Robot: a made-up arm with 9 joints. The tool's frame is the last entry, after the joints.
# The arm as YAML. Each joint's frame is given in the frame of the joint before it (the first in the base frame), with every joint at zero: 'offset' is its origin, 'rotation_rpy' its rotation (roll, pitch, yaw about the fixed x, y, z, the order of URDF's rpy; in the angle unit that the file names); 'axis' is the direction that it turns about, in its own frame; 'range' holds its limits. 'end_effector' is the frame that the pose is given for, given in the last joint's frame.
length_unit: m
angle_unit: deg
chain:
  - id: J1
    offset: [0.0, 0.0, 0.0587]
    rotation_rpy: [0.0, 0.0, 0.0]
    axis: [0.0, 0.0, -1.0]
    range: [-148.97, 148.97]
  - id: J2
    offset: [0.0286, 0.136, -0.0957]
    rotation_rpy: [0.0, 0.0, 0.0]
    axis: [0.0, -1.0, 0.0]
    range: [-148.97, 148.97]
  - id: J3
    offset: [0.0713, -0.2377, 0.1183]
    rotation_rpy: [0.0, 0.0, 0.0]
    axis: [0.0, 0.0, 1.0]
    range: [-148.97, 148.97]
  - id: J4
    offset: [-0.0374, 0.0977, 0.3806]
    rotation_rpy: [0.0, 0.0, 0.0]
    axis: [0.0, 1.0, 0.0]
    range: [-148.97, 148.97]
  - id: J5
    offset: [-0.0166, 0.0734, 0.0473]
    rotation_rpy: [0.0, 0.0, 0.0]
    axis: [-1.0, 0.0, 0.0]
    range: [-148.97, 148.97]
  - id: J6
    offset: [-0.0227, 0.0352, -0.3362]
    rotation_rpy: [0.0, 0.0, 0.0]
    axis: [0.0, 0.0, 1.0]
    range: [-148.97, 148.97]
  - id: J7
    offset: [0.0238, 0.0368, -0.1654]
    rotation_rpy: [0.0, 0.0, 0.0]
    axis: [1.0, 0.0, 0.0]
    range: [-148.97, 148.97]
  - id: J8
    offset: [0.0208, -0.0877, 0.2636]
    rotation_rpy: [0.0, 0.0, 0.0]
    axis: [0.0, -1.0, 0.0]
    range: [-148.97, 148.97]
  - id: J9
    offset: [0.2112, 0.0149, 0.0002]
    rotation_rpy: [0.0, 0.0, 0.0]
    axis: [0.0, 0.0, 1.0]
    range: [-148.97, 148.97]
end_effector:
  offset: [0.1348, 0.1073, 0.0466]
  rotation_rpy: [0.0, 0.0, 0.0]
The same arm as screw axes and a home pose.
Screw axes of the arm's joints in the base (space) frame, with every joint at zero. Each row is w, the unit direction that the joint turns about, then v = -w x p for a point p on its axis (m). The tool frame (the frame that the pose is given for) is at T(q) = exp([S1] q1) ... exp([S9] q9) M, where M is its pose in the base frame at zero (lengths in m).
S1 = (0, 0, -1, 0.0000, 0.0000, 0.0000)
S2 = (0, -1, 0, -0.0370, 0.0000, -0.0286)
S3 = (0, 0, 1, -0.1017, -0.0999, 0.0000)
S4 = (0, 1, 0, -0.4619, 0.0000, 0.0625)
S5 = (-1, 0, 0, 0.0000, -0.5092, 0.0694)
S6 = (0, 0, 1, 0.1046, -0.0232, 0.0000)
S7 = (1, 0, 0, 0.0000, 0.0076, -0.1414)
S8 = (0, -1, 0, 0.2712, 0.0000, -0.0678)
S9 = (0, 0, 1, 0.0686, -0.2790, 0.0000)
M =
1 0 0 0.4138
0 1 0 0.1759
0 0 1 0.3180
0 0 0 1
Joint limits (rad, base to tool): -2.6000..2.6000 -2.6000..2.6000 -2.6000..2.6000 -2.6000..2.6000 -2.6000..2.6000 -2.6000..2.6000 -2.6000..2.6000 -2.6000..2.6000 -2.6000..2.6000

